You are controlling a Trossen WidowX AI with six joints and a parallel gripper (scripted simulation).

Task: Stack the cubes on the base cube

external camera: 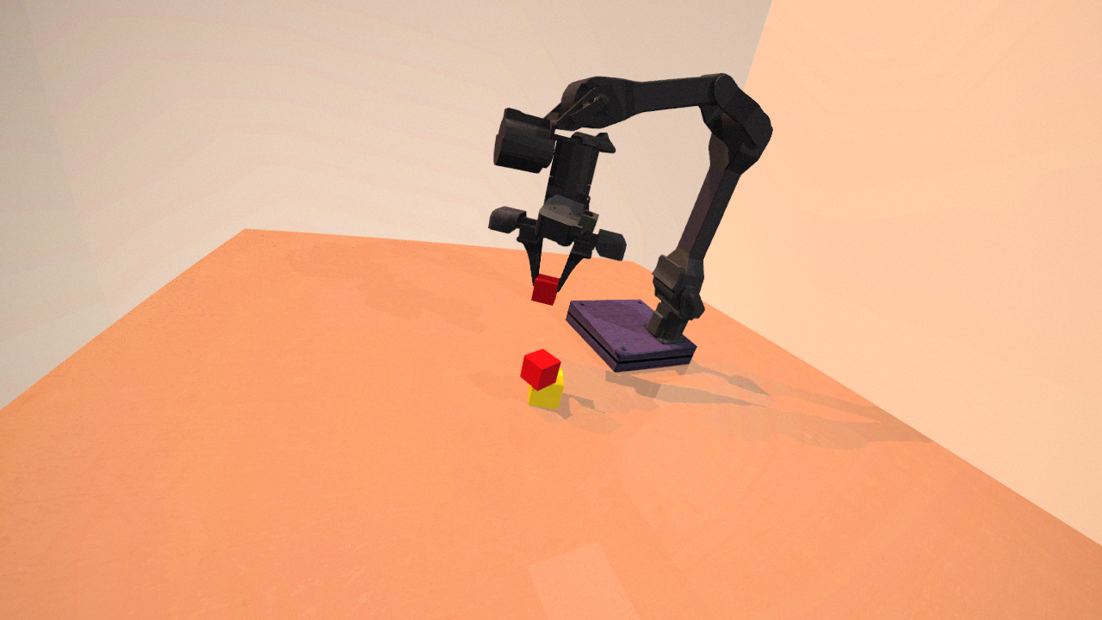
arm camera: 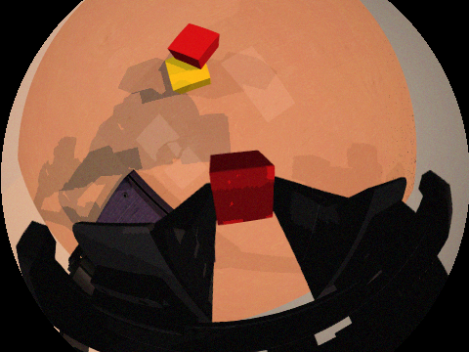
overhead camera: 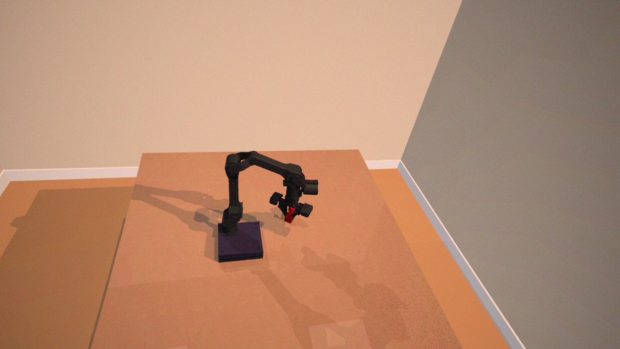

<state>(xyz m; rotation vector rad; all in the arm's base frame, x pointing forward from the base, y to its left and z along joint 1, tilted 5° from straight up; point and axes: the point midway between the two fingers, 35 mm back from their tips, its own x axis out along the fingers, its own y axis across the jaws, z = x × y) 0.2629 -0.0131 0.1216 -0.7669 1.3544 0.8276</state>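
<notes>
Right now my gripper tip is 10 cm to the right of the yellow base cube, 10 cm above it and 2 cm short of it.
</notes>
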